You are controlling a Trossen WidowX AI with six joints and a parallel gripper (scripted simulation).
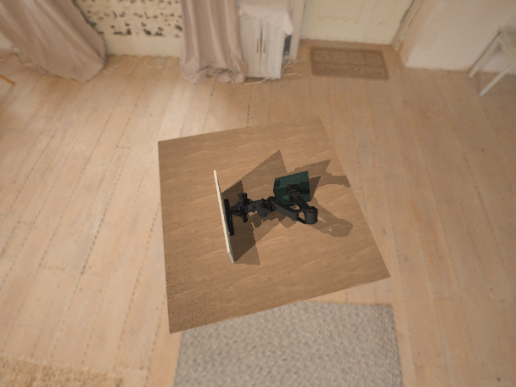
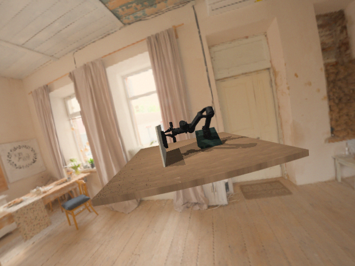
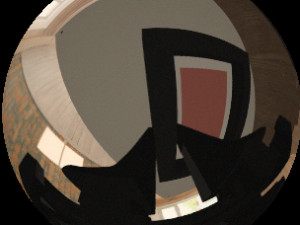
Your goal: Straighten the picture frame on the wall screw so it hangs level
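Now: gripper tip 10 mm short of the picture frame, 20 mm to the right of it and 50 mm above it. Also, from my gripper tip: wall panel 20 mm ahead, 10 mm to the left, 70 mm below.
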